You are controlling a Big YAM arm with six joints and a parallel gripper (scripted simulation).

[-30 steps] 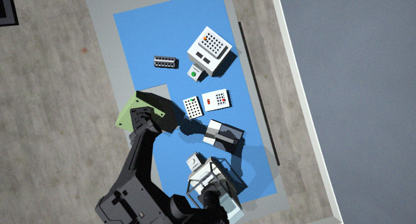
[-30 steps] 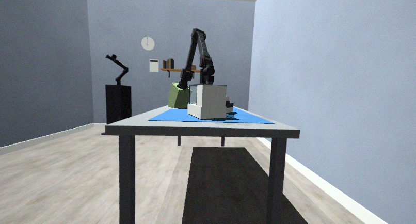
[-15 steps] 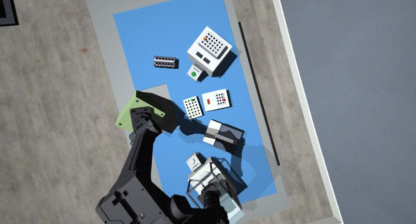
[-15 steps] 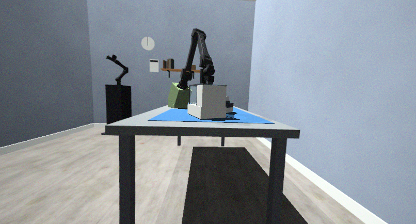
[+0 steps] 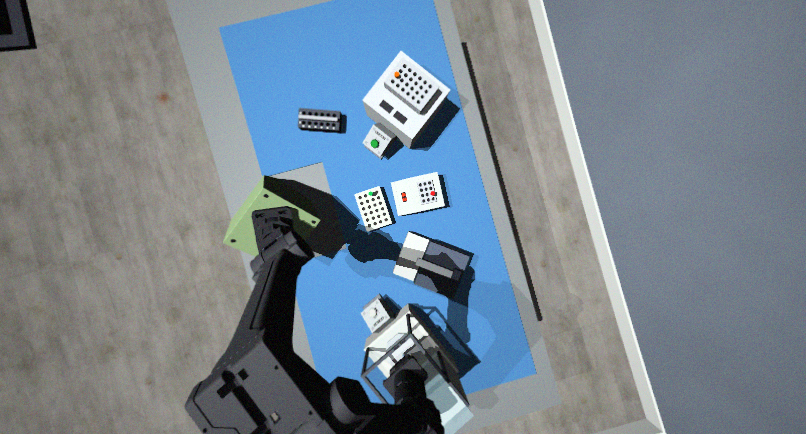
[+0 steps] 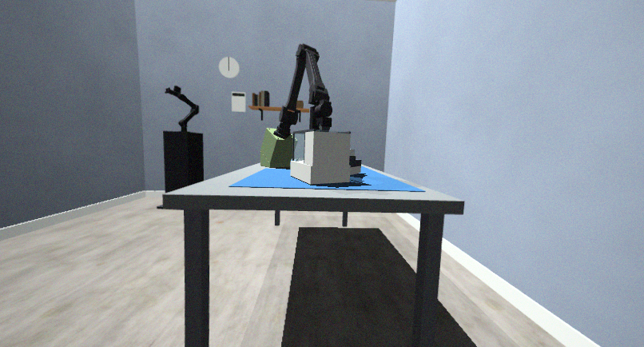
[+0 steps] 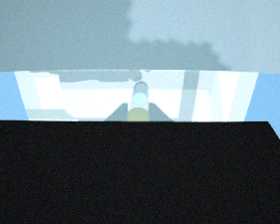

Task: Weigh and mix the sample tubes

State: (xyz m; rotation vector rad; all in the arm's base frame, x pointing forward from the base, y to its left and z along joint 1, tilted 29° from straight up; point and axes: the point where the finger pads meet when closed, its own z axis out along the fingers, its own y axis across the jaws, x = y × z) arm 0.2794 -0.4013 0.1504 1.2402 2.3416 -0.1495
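The balance pan lies 5 cm below my hand. Round my hand: dry block DB: 12 cm ahead, 47 cm to the left, 9 cm below; white rack RK: 3 cm behind, 45 cm to the left, 11 cm below; spectrophotometer SP: 13 cm ahead, 24 cm to the left, 6 cm below.
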